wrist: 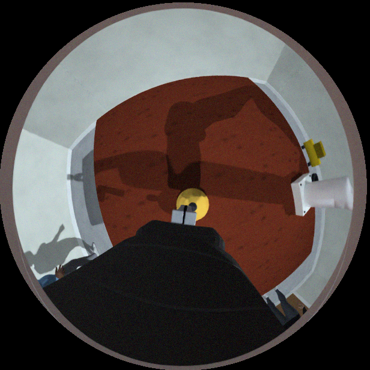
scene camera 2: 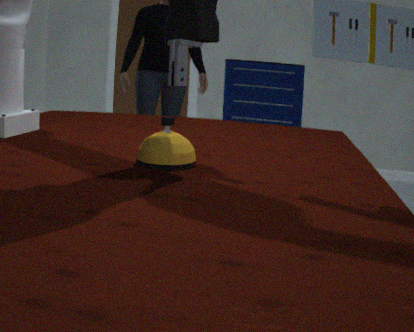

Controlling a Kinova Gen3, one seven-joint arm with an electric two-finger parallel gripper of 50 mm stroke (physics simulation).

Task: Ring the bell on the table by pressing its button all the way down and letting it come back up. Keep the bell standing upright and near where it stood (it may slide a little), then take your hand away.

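Places are measured from the arm's base along level axes (x left, y ahead, z down), in millimetres.
Pixels of known places: gripper, fingertip midpoint: (scene camera 2: 177, 85); arm's base, origin of the base link: (scene camera 2: 4, 112).
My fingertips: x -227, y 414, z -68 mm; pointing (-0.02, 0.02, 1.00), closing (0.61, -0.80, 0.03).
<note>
Ahead of a thing's pixels: the offset from my fingertips to its top centre. Level surfaces: height alone.
The bell @(dx +4, dy -12, dz +46 mm) (scene camera 2: 167, 150) (wrist: 199, 195), a yellow dome on a dark base, stands upright on the red-brown table @(dz +112 mm) (scene camera 2: 200, 300) (wrist: 240, 145). Its black button @(dx +4, dy -12, dz +46 mm) (scene camera 2: 168, 121) (wrist: 193, 206) stands up on a thin pale stem above the dome. My gripper (scene camera 2: 178, 84) (wrist: 184, 211) is shut and empty and points down. In the scene view its tips are above the button with a visible gap, a little to the right of it. In the wrist view the tips overlap the dome's lower left edge, beside the button.
The white robot base (scene camera 2: 19, 123) (wrist: 301, 195) stands at the table's edge. A person (scene camera 2: 152, 45) stands behind the table, near a blue cabinet (scene camera 2: 263, 92). A yellow object (wrist: 313, 152) shows beyond the table near the base. Arm shadows cross the table around the bell.
</note>
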